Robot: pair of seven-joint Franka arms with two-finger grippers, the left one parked.
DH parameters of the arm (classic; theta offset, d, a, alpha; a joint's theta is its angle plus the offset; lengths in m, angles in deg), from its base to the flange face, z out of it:
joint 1: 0 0.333 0 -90
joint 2: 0 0 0 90
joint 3: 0 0.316 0.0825 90
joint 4: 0 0 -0.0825 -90
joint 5: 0 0.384 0 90
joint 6: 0 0 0.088 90
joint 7: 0 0.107 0 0
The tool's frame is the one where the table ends.
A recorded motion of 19 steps. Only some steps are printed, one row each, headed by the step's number.
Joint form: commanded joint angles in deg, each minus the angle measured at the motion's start. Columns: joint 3, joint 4, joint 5, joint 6, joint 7, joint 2, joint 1.
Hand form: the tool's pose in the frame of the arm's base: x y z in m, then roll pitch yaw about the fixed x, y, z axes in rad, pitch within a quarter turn. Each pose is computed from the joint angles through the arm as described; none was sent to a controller.
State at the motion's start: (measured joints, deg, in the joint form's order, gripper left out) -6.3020 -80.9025 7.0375 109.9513 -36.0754 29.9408 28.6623
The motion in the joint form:
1: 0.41 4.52 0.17 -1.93 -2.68 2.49 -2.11
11: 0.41 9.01 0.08 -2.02 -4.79 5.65 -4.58
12: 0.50 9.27 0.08 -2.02 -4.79 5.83 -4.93
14: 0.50 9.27 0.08 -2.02 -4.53 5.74 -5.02
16: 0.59 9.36 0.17 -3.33 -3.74 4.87 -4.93
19: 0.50 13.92 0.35 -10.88 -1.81 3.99 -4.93
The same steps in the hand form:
1: 0.6607 0.2755 0.4032 -3.0843 -0.0311 1.0122
11: 0.6855 0.2540 0.4007 -3.1038 -0.0463 1.0116
12: 0.6875 0.2510 0.4005 -3.1042 -0.0477 1.0071
14: 0.6878 0.2499 0.4017 -3.1048 -0.0489 1.0010
16: 0.6839 0.2510 0.4114 -3.0968 -0.0462 0.9908
19: 0.6770 0.2514 0.4493 -3.0678 -0.0195 0.9675

